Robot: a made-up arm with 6 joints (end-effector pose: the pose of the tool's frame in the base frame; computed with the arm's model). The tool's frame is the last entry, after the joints.
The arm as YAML. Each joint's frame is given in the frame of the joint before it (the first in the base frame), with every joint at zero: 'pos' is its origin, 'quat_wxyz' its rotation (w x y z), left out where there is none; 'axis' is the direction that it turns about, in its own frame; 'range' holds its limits. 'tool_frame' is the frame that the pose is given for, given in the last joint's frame.
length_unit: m
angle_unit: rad
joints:
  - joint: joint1
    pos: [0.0, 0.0, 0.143]
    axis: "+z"
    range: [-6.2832, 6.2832]
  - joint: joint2
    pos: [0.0, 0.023, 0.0]
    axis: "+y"
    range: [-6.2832, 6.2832]
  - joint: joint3
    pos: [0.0, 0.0, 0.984]
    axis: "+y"
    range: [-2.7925, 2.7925]
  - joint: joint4
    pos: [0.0, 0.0, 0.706]
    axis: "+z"
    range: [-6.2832, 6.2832]
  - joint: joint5
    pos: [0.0, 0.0, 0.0]
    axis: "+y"
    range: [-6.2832, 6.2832]
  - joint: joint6
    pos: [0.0, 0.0, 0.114]
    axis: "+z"
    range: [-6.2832, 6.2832]
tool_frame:
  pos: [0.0, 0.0, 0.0]
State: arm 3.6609 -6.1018 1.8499 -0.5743 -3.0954 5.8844
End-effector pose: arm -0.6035 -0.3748 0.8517 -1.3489 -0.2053 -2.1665
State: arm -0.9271 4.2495 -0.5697 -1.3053 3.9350 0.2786
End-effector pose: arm -0.6289 1.0072 -0.8449 0.4630 0.9667 0.8024
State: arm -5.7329 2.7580 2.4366 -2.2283 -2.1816 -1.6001
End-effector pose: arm -0.1980 -0.0078 -0.4218 -0.4164 1.5610 1.6361
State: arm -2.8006 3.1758 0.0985 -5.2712 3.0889 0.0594
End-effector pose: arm 0.1179 0.0120 -1.4270 -0.0753 -0.1310 2.5295
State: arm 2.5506 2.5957 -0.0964 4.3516 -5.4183 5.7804
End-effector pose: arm -0.8001 0.6069 -1.3042 -1.4630 -1.4213 -0.8579
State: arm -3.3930 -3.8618 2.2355 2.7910 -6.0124 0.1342
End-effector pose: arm 0.1505 -0.0732 -0.6705 0.1082 1.8964 -0.3981
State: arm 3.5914 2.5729 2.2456 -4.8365 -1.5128 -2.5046
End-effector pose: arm 0.1232 0.1593 -0.6247 -0.1440 -1.9887 -1.5961
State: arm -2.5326 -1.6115 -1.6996 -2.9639 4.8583 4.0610
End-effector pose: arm 0.8208 0.5201 -0.6280 -2.0296 0.4794 -1.2025
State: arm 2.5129 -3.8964 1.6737 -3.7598 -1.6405 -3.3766
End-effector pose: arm -0.0258 0.0718 -0.9236 0.8662 0.6037 2.3374
